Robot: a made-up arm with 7 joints.
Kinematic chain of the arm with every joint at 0, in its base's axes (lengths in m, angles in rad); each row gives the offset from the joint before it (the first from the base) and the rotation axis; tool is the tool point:
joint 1: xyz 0 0 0.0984 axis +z
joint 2: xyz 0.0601 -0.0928 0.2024 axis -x
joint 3: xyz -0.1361 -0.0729 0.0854 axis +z
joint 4: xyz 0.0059 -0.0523 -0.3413 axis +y
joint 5: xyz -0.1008 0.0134 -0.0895 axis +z
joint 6: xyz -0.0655 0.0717 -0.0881 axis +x
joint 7: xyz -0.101 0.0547 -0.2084 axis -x
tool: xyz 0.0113 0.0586 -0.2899
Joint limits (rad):
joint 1: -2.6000..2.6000
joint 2: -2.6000..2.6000
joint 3: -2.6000..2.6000
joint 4: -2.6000..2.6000
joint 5: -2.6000..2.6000
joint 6: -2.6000..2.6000
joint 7: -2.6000..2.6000
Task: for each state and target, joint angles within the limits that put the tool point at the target. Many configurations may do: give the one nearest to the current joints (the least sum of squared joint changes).
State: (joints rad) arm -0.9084 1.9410 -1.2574 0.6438 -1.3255 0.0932 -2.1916
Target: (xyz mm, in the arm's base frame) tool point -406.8 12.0 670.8
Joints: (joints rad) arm -1.5974 2.0521 -1.4373 0.6126 -1.7643 0.2222 -2.3430
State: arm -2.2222 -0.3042 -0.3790 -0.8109 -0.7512 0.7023 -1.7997
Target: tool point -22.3 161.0 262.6
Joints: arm -2.0274 -0.1769 0.0046 -1.4069 -1.7336 1.2249 -1.7251
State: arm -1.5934 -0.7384 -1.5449 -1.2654 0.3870 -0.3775 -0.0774
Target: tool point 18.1 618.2 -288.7
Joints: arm -1.6644 -0.8657 -1.9828 -1.4313 0.5328 -0.8657 0.2175
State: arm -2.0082 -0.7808 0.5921 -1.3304 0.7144 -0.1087 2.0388
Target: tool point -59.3 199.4 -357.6
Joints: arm -2.3699 -0.3816 0.0032 -0.5914 0.2689 -0.2365 2.0333
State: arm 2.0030 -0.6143 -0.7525 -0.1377 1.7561 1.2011 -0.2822
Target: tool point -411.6 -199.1 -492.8
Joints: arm 1.6024 -0.2667 -1.1315 -0.6252 1.1481 0.9995 -0.1723
